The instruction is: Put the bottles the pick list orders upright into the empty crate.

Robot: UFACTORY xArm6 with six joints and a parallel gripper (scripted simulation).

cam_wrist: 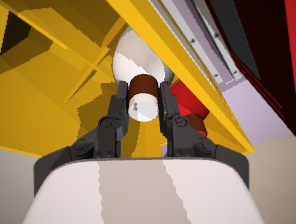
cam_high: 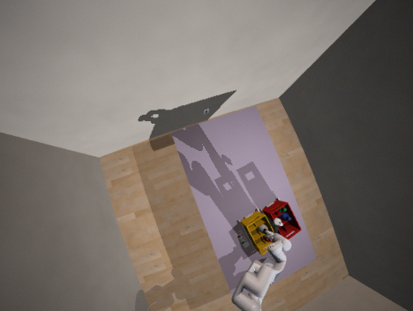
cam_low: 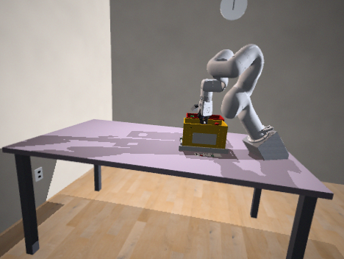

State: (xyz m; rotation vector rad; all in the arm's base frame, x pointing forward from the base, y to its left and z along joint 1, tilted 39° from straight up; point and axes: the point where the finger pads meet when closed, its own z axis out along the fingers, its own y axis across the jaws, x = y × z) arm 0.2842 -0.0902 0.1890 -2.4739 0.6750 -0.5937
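The white bottle lies 70 mm below my hand. From my hand the other things lie so: red crate: 180 mm to the right, 80 mm below, 50 mm ahead; then blue-label bottle: 220 mm to the right, 70 mm below, 70 mm ahead; then yellow crate: 80 mm below, 40 mm to the left, 20 mm behind.
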